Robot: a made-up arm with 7 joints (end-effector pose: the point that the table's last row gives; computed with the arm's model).
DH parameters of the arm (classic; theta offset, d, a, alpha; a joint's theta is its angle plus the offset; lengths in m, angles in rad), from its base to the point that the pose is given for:
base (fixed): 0 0 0 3.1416
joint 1: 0 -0.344 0 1.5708
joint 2: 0 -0.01 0 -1.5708
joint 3: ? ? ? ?
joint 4: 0 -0.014 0 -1.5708
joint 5: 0 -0.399 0 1.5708
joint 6: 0 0 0 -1.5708
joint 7: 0 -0.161 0 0
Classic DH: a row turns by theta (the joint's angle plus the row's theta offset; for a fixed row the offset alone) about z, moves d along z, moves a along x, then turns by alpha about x.
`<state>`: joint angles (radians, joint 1 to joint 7).
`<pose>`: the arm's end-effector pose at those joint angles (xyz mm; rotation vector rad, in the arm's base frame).
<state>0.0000 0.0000 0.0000 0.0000 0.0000 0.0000 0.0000</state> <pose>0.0 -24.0 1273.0 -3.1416 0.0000 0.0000</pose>
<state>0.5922 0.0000 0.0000 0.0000 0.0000 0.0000 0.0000</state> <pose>-13.4 -19.9 1273.0 -3.0049 0.9167 0.0000</pose>
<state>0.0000 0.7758 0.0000 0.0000 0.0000 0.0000 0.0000</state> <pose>650.6 -24.0 1007.2 -2.9082 0.0000 1.1883</pose>
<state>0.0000 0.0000 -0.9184 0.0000 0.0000 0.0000 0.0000</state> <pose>11.1 -18.5 1273.0 -2.8161 -1.3924 0.0000</pose>
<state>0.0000 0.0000 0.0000 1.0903 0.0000 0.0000 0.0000</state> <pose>496.6 -24.0 971.8 -2.6862 0.0000 1.6291</pose>
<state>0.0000 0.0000 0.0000 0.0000 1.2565 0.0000 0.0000</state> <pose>0.0 -24.0 1273.0 -2.5417 1.8464 0.0000</pose>
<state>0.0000 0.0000 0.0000 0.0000 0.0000 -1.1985 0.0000</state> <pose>-150.0 -24.0 1170.6 -2.5942 0.0000 -1.7719</pose>
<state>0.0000 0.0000 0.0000 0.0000 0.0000 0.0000 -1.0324</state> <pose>0.0 -24.0 1273.0 -2.7322 -1.5506 0.0000</pose>
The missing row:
joint 3: 0 -0.369 0 1.5708
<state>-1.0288 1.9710 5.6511 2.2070 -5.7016 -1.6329 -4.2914</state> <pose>-179.6 248.3 -3.2 1.1033 0.6212 -0.3785</pose>
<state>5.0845 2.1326 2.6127 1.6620 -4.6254 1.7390 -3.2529</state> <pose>231.9 459.6 503.3 2.0242 -0.0082 1.2418</pose>
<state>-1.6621 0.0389 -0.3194 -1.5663 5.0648 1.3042 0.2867</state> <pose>63.7 -439.4 786.2 1.3663 1.9246 1.5689</pose>
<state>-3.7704 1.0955 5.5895 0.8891 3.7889 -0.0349 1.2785</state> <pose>-494.3 -676.6 363.6 -1.3099 0.0883 -0.5785</pose>
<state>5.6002 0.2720 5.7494 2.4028 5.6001 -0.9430 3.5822</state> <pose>241.4 343.7 306.2 0.4356 -1.2350 0.5844</pose>
